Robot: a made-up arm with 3 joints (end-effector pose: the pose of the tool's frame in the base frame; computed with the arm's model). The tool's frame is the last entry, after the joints. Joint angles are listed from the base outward.
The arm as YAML. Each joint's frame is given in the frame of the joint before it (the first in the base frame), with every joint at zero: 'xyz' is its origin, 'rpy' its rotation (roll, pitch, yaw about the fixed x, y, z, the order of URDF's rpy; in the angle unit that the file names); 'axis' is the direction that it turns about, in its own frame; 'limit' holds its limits. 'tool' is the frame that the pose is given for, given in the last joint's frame.
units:
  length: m
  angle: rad
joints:
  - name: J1
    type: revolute
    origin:
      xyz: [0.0, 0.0, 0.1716]
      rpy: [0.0, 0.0, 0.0]
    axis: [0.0, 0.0, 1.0]
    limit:
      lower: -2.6
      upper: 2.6
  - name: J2
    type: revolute
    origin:
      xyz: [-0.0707, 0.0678, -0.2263]
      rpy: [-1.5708, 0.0, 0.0]
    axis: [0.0, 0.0, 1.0]
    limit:
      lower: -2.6
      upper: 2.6
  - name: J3
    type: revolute
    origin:
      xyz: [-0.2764, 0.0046, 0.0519]
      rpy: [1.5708, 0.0, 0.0]
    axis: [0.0, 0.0, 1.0]
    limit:
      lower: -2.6
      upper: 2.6
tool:
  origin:
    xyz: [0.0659, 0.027, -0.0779]
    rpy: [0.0, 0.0, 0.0]
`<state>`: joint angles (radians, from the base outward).
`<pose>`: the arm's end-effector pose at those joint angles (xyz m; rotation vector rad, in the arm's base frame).
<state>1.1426 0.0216 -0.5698</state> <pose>-0.2130 -0.2092 -0.1327 -0.0165 0.0144 0.5728</pose>
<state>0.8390 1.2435 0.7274</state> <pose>-0.2888 -0.0466 0.1509 -0.0761 1.3616 1.3428</pose>
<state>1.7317 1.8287 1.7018</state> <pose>-0.1678 -0.0991 0.2678 0.0352 -2.3569 -1.7967</pose>
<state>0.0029 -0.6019 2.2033</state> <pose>-0.3023 0.1560 -0.3136 -0.6590 -0.3353 2.1265</pose>
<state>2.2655 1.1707 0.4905</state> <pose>0.0174 -0.2936 0.1259 -1.2243 0.9967 2.3376</pose>
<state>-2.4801 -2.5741 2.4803</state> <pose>-0.1235 -0.2721 -0.1706 -1.5811 2.0313 0.0001</pose>
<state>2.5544 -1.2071 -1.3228</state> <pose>0.0294 -0.0946 -0.3028 1.1927 0.4596 1.0710</pose>
